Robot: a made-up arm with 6 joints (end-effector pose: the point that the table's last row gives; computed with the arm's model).
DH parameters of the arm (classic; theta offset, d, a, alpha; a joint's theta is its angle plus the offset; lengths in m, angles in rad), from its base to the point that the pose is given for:
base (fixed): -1.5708 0.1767 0 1.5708
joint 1: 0 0.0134 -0.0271 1.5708
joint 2: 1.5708 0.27 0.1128 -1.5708
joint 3: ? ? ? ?
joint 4: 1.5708 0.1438 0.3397 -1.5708
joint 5: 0 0.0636 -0.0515 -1.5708
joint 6: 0 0.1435 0.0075 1.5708
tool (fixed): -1.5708 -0.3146 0 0
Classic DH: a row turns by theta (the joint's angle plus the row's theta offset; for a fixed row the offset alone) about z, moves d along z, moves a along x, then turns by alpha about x.
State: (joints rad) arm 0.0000 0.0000 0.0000 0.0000 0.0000 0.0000
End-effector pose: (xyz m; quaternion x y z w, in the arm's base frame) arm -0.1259 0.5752 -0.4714 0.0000 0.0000 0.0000 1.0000
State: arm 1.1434 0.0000 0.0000 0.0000 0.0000 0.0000
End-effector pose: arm -0.1259 -0.3514 -0.6154 -0.5411 0.0000 0.0000 0.8410
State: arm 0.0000 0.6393 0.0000 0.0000 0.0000 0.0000
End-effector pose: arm 0.2233 0.5341 -0.4714 0.0000 0.0000 -0.3142 0.9493
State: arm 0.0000 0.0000 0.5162 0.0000 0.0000 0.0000
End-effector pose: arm -0.3125 0.5752 -0.4223 0.0000 0.2552 0.0000 0.9669
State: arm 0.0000 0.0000 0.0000 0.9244 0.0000 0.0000
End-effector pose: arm -0.1259 0.6580 -0.1355 0.4459 0.0000 0.0000 0.8951
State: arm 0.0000 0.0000 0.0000 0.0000 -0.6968 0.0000
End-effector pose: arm -0.1207 0.6776 -0.4714 0.0000 0.0000 -0.3414 0.9399
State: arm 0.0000 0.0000 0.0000 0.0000 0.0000 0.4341
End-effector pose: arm -0.1259 0.4422 -0.4454 -0.2153 0.0000 0.0000 0.9765
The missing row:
joint 3: -1.5708 0.2524 0.1271 1.5708
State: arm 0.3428 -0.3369 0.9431 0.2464 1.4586 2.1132
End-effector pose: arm 0.1081 0.2310 -0.5016 -0.4484 -0.3033 0.6661 0.5131
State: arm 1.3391 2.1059 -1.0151 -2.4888 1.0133 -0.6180
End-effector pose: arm -0.0893 -0.3631 0.0078 0.1546 -0.0139 0.9862 0.0580
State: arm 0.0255 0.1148 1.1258 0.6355 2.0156 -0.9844
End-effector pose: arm -0.2001 0.4516 -0.1763 0.7851 0.2819 0.4803 0.2711
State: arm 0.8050 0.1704 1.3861 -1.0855 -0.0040 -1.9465
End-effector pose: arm -0.5428 0.2964 -0.6692 0.0751 0.3783 -0.5146 0.7658
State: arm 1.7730 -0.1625 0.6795 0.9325 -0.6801 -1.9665
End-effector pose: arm 0.2364 -0.1181 -0.3483 0.3388 -0.4754 -0.3191 0.7466
